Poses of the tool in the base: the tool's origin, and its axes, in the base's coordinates. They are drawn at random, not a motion.
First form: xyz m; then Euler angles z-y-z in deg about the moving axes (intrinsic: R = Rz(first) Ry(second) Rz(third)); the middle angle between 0 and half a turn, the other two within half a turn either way.
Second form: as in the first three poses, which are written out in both.
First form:
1: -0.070 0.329 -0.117 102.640 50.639 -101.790
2: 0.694 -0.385 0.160 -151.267 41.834 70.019
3: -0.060 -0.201 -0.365 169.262 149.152 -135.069
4: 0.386 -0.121 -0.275 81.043 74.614 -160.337
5: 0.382 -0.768 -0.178 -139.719 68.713 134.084
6: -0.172 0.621 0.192 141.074 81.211 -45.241
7: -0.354 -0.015 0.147 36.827 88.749 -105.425
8: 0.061 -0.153 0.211 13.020 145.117 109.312
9: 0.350 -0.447 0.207 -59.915 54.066 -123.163
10: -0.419 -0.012 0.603 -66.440 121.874 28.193
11: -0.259 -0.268 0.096 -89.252 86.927 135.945
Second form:
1: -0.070 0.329 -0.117 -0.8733 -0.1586 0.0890
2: 0.694 -0.385 0.160 0.6994 0.2299 -1.3339
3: -0.060 -0.201 -0.365 -2.7424 -0.3715 2.0940
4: 0.386 -0.121 -0.275 -0.8853 -1.1383 -0.7950
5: 0.382 -0.768 -0.178 1.0738 -0.7053 -0.5296
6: -0.172 0.621 0.192 -1.3564 0.7696 1.0418
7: -0.354 -0.015 0.147 -1.5481 -0.2692 -0.9341
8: 0.061 -0.153 0.211 2.5597 -0.1903 1.5181
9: 0.350 -0.447 0.207 -0.8572 -0.4589 -2.9827
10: -0.419 -0.012 0.603 2.4919 0.8457 1.1891
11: -0.259 -0.268 0.096 1.4937 -0.8004 0.0684
